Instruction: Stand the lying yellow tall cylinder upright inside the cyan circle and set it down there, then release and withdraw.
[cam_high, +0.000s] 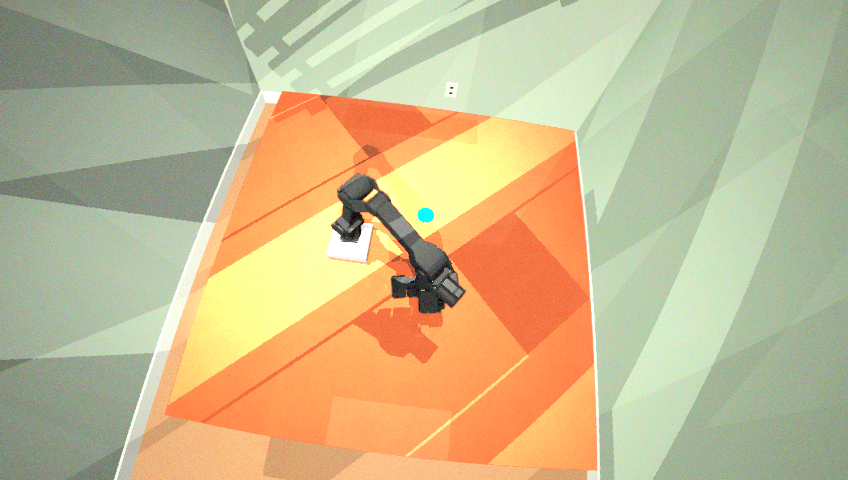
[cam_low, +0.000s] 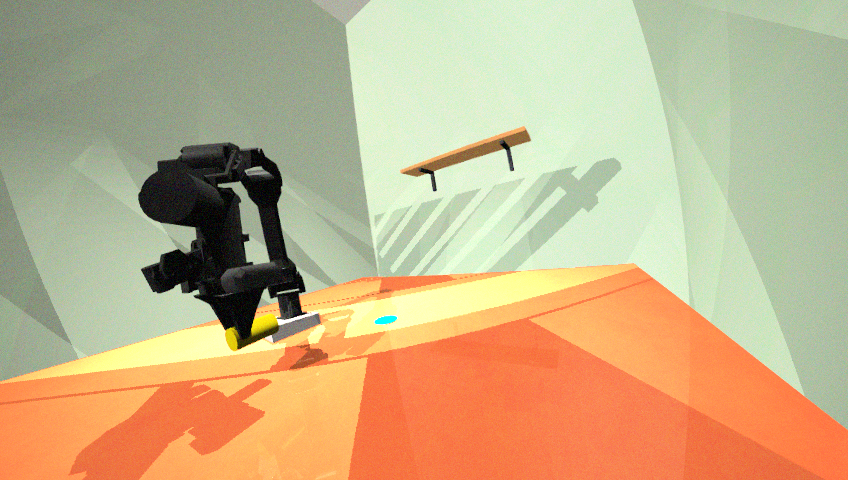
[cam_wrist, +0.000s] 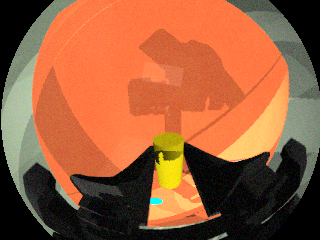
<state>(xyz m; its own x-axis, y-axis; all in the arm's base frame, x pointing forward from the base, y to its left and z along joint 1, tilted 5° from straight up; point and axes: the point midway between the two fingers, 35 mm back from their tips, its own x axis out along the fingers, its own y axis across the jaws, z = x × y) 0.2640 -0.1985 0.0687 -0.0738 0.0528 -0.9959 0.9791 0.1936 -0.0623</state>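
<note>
My gripper tip is now 1 cm past the cyan circle, 31 cm to the right of it and 9 cm above it. The rest, counted from my gripper tip: yellow tall cylinder 2 cm to the left.
</note>
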